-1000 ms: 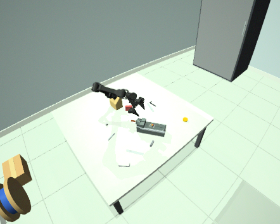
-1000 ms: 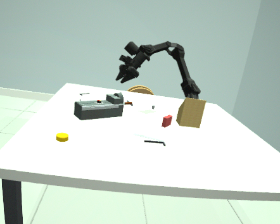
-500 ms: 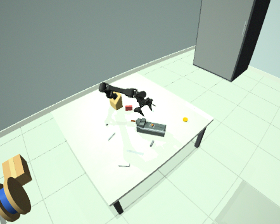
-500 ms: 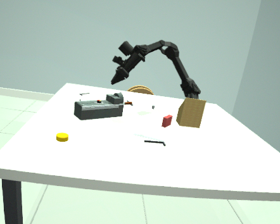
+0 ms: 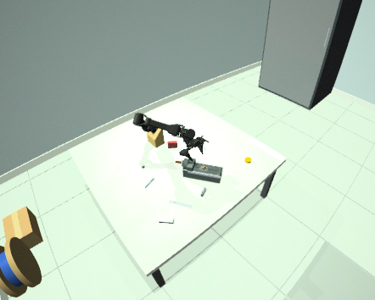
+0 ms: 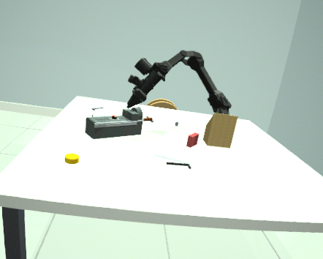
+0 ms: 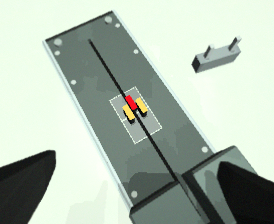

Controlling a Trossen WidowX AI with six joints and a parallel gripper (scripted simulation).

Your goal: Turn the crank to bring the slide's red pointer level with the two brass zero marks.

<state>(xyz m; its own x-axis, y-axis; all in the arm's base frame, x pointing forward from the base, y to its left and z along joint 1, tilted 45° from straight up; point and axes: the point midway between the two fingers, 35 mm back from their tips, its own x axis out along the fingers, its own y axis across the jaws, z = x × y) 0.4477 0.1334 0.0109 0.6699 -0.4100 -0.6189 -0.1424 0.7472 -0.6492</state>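
Now: the orange crank handle 100 mm behind my gripper tip, 90 mm to the right of it and 70 mm below it. Also, from my gripper tip: yellow disc 370 mm to the left, 130 mm below, 130 mm ahead; then black hex key 280 mm behind, 250 mm to the left, 140 mm below; then red pointer 60 mm below, 60 mm ahead, 20 mm to the left.
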